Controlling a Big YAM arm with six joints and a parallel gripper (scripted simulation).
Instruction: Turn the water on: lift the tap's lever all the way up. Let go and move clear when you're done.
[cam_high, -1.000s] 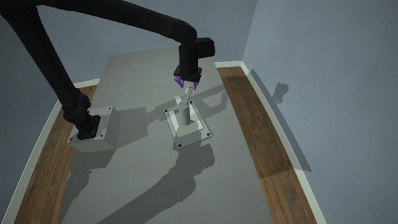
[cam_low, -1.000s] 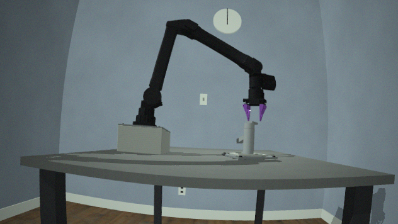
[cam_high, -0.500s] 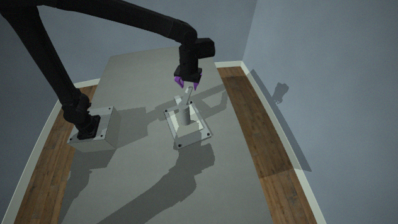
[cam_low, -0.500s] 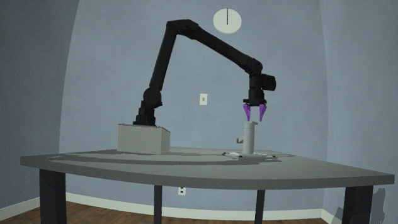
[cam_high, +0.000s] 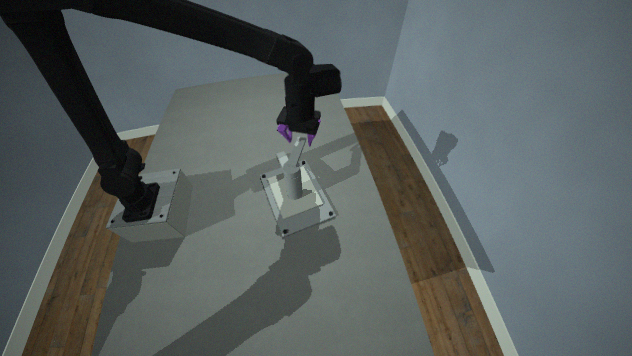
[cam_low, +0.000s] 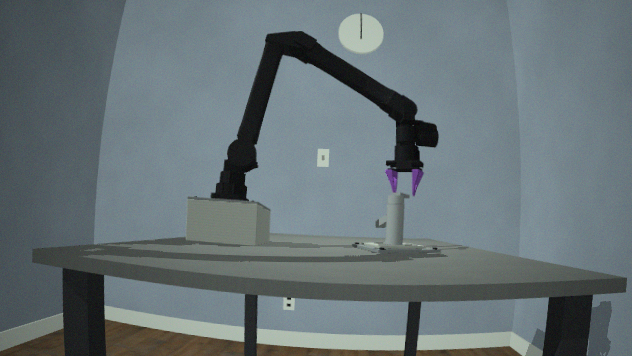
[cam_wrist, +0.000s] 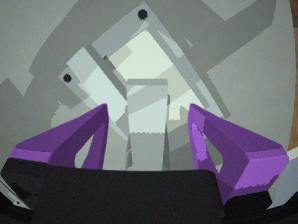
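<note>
My gripper is now 10 mm past the lever, 30 mm to the left of it and 10 mm above it. Round my hand: tap 30 mm behind, 50 mm to the right, 60 mm below.
</note>
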